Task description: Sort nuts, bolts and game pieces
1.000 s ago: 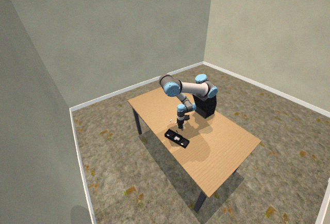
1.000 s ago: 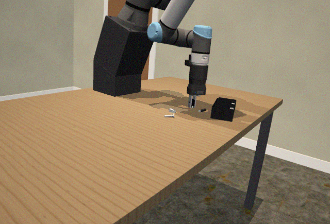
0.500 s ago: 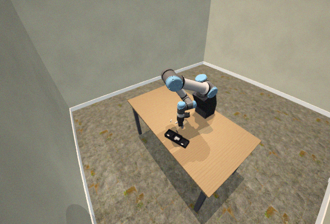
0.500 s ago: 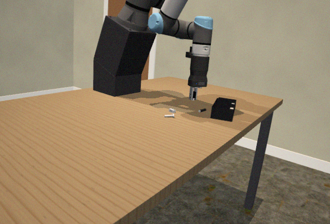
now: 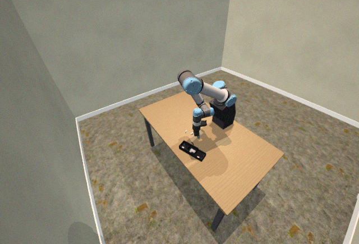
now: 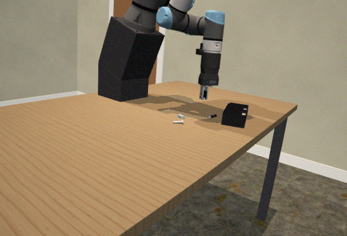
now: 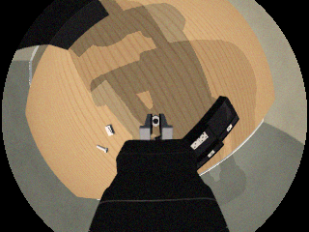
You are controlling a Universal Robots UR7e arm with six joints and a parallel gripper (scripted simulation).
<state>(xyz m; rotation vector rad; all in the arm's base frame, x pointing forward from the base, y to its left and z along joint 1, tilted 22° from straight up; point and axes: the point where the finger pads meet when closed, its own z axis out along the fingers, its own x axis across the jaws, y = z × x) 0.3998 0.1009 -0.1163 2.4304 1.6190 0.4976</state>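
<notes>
My hand is 120 mm short of the black bin, 80 mm to the right of it and 60 mm above it. Also, from my hand: bolt 40 mm ahead, 180 mm to the right, 70 mm below; then small ring-shaped piece 20 mm below; then white speckled piece 110 mm ahead, 80 mm to the left, 70 mm below.
</notes>
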